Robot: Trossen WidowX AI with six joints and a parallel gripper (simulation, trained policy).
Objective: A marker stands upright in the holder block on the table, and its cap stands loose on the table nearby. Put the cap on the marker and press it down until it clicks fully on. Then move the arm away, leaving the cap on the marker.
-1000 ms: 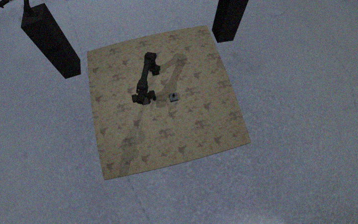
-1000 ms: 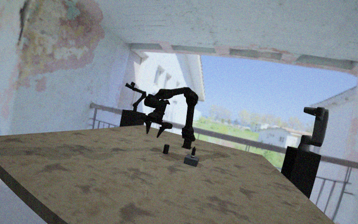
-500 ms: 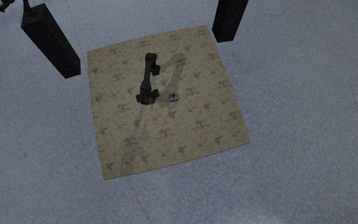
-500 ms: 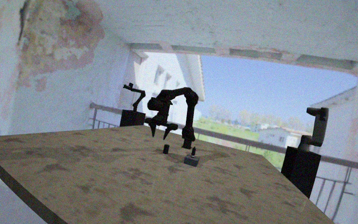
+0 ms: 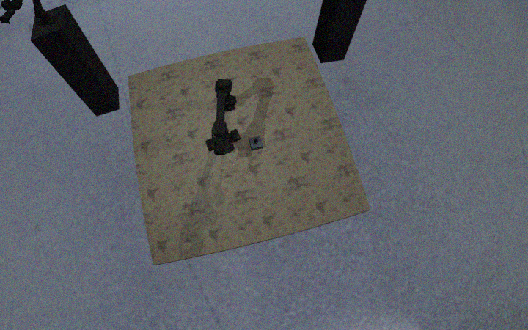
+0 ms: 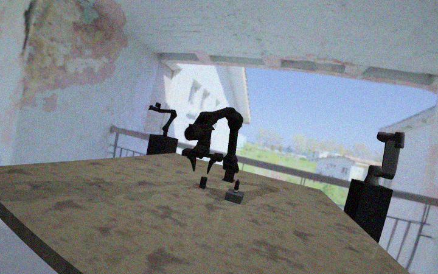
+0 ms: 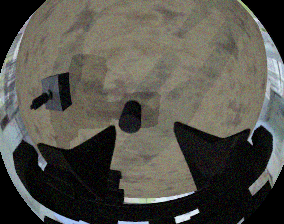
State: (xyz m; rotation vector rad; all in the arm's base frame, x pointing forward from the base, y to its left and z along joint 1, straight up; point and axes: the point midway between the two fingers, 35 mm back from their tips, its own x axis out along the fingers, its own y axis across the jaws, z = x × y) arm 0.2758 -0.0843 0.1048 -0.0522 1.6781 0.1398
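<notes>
Now: gripper tip 1 cm past the dark cap, 2 cm to the right of it and 5 cm above it. The rest, counted from my gripper tip: dark marker (2 cm ahead, 18 cm to the left); then grey holder block (2 cm ahead, 18 cm to the left, 5 cm below).
</notes>
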